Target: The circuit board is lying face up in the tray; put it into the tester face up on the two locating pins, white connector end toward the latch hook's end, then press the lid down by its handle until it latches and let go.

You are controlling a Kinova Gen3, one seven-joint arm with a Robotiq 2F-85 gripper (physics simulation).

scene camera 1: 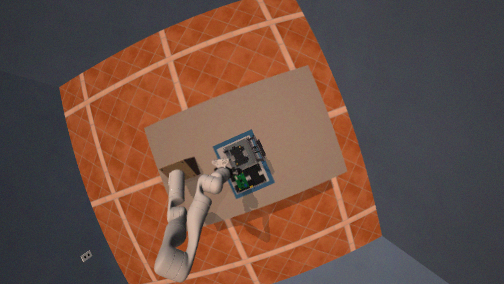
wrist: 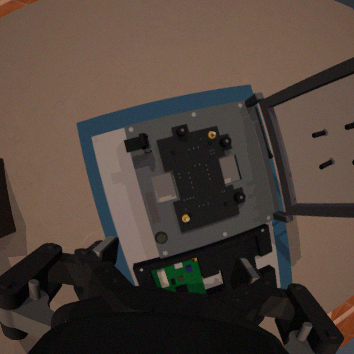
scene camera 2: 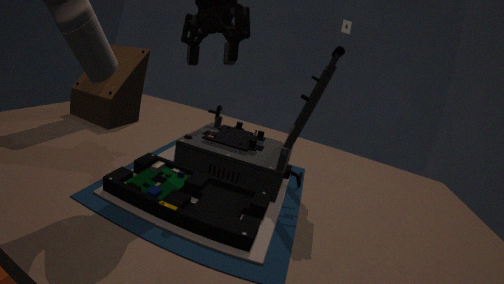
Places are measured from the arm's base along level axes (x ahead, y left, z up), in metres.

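Where they show: gripper, fingertip midpoint: [scene camera 1: 231, 168] [wrist: 175, 261] [scene camera 2: 209, 64]; arm's base at its link origin: [scene camera 1: 177, 174] [scene camera 2: 103, 70].
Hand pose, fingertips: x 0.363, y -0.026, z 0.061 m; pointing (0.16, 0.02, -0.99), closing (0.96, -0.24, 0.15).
Each offset is from my fingertips to the top centre of the thing. "pt": to the spot under its first point.
The green circuit board @[dx +0.024, dy -0.123, dz -0.163 m] [scene camera 1: 242, 181] [scene camera 2: 162, 179] [wrist: 192, 275] lies face up in the left part of the black tray @[pt dx +0.144, dy -0.166, dz -0.164 m] [scene camera 2: 210, 225]; its white connector @[dx -0.004, dy -0.092, dz -0.163 m] [scene camera 2: 158, 165] [wrist: 163, 278] is at the board's left end in the wrist view. The grey tester [scene camera 2: 200, 161] [wrist: 210, 120] stands behind the tray, its black nest bare with two gold locating pins [wrist: 212, 134] [wrist: 186, 218]. The latch hook @[dx -0.024, dy +0.100, dz -0.084 m] [scene camera 2: 218, 116] [wrist: 135, 144] stands upright at the tester's left. The lid [scene camera 2: 312, 97] [wrist: 280, 155] is raised, tilted to the right, handle @[dx +0.204, dy +0.040, dz +0.087 m] [scene camera 2: 339, 51] on top. My gripper [scene camera 2: 211, 56] [wrist: 175, 261] is open and empty, high above the fixture.
A wooden block [scene camera 1: 180, 169] [scene camera 2: 125, 65] with a sloped top stands on the table to the left, with a pale arm section over it in scene camera 2. Tester and tray sit on a white base with a blue border [scene camera 2: 295, 205]. The raised lid reaches up at the right.
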